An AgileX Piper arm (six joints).
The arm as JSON. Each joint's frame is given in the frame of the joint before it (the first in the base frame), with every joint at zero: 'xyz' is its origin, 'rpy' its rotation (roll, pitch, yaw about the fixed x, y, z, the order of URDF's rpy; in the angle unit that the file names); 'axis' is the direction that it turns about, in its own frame. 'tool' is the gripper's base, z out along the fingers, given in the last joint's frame.
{
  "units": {
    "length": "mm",
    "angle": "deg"
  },
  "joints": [
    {
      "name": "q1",
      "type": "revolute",
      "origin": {
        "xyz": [
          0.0,
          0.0,
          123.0
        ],
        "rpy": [
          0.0,
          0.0,
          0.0
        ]
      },
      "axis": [
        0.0,
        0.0,
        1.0
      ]
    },
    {
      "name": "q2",
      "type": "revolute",
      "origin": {
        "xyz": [
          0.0,
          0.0,
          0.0
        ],
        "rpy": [
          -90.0,
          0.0,
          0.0
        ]
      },
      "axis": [
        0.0,
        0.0,
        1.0
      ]
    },
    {
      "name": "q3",
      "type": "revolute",
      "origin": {
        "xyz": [
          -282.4,
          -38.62,
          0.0
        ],
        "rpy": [
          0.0,
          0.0,
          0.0
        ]
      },
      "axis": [
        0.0,
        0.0,
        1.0
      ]
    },
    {
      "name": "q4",
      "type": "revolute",
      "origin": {
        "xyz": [
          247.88,
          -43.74,
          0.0
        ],
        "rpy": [
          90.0,
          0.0,
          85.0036
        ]
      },
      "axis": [
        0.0,
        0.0,
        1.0
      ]
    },
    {
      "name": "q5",
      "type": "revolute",
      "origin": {
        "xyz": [
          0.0,
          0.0,
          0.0
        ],
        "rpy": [
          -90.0,
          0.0,
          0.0
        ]
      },
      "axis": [
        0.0,
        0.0,
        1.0
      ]
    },
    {
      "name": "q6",
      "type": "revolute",
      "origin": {
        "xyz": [
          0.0,
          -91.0,
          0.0
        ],
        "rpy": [
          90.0,
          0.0,
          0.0
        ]
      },
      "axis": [
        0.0,
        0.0,
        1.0
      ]
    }
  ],
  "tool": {
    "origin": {
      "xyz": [
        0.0,
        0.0,
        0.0
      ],
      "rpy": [
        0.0,
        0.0,
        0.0
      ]
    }
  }
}
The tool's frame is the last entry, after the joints.
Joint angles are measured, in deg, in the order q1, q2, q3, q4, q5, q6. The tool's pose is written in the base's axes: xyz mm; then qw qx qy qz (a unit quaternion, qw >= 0). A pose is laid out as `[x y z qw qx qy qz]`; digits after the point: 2 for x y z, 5 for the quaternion.
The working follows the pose.
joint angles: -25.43 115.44 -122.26 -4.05 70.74 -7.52
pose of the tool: [398.42 -196.16 356.56 0.24672 0.14761 0.95147 -0.10974]
Where each joint sits with the arm in this pose, in the base's axes (m; each line is computed from the numbers above, not from the rounded line before):
q1: 0.0000 0.0000 0.1230
q2: 0.0000 0.0000 0.1230
q3: 0.1411 -0.0671 0.3614
q4: 0.3586 -0.1705 0.4343
q5: 0.3586 -0.1705 0.4343
q6: 0.3984 -0.1962 0.3566
the tool: 0.3984 -0.1962 0.3566

